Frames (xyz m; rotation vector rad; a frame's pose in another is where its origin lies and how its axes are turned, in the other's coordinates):
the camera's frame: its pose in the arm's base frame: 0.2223 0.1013 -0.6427 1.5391 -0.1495 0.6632
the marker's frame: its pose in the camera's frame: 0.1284 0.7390 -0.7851 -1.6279 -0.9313 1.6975
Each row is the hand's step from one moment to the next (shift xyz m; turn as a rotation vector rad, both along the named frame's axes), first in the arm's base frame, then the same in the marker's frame.
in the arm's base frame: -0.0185 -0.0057 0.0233 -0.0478 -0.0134 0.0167
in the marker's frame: 0.0241 -0.0181 0.0031 0.0348 -0.0229 0.0318
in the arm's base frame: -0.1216 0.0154 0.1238 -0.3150 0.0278 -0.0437
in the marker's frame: 0.1626 -0.0589 0.0211 0.1814 0.0286 0.2611
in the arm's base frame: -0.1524 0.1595 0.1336 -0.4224 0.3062 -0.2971
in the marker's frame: 0.2516 0.0565 -0.0026 0.2083 0.3920 0.4042
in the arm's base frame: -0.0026 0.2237 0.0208 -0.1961 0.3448 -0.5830
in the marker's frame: 0.1135 0.1788 -0.0750 -0.1004 0.5879 0.3761
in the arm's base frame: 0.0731 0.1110 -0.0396 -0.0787 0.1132 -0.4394
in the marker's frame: -0.0224 0.1192 -0.0673 -0.1835 0.3226 0.2727
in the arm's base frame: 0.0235 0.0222 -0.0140 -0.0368 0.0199 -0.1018
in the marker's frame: -0.0139 0.0275 -0.0170 -0.0337 0.0683 0.0795
